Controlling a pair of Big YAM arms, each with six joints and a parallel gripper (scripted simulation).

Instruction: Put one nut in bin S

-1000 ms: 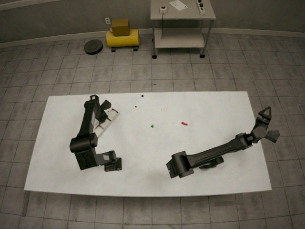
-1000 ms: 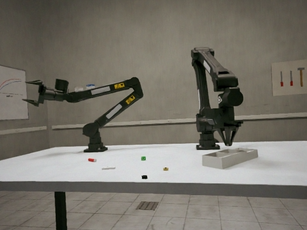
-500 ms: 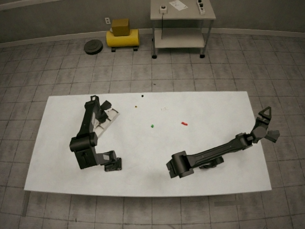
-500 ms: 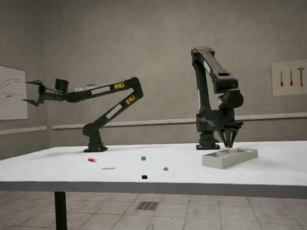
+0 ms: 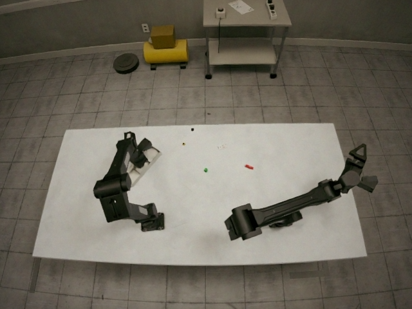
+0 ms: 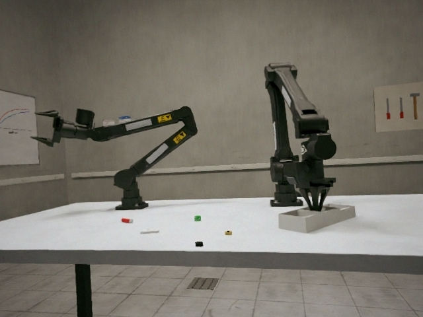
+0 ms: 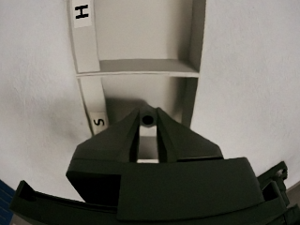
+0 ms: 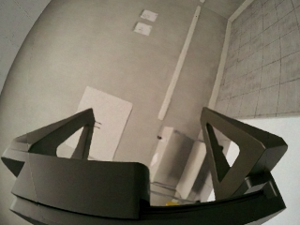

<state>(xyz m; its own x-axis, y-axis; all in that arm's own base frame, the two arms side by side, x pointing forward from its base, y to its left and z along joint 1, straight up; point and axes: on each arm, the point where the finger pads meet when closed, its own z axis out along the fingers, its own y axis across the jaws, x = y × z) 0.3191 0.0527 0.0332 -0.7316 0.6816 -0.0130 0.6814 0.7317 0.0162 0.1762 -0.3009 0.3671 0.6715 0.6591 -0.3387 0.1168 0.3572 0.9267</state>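
Now: the bin 10 mm to the left of my left hand and 10 mm below it. Also, from my left hand: grey nut (right at my left hand); then yellow nut (140 mm ahead, 230 mm to the right, 30 mm below); then green cube (30 mm behind, 360 mm to the right, 30 mm below).
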